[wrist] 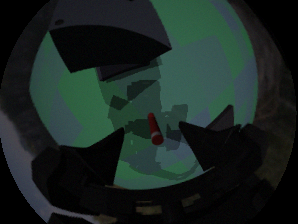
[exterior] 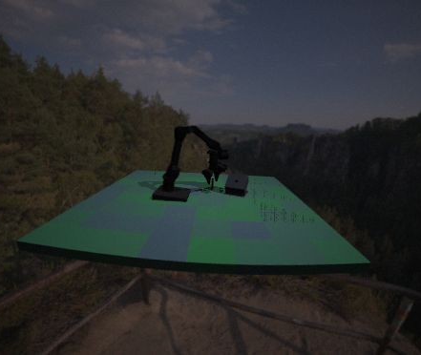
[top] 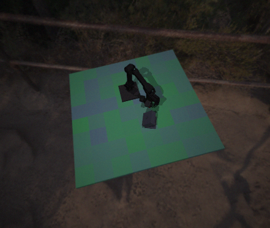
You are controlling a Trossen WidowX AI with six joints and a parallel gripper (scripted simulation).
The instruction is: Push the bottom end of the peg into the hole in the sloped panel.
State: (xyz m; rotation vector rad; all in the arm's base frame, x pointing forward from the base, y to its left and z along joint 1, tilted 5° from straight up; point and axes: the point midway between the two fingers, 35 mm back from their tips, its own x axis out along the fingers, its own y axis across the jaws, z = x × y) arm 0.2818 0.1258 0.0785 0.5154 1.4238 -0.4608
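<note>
Now: gripper tip 150 mm short of the panel, 70 mm to the left of it and 20 mm below it. Round my gripper tip: dark red peg 10 mm above.
</note>
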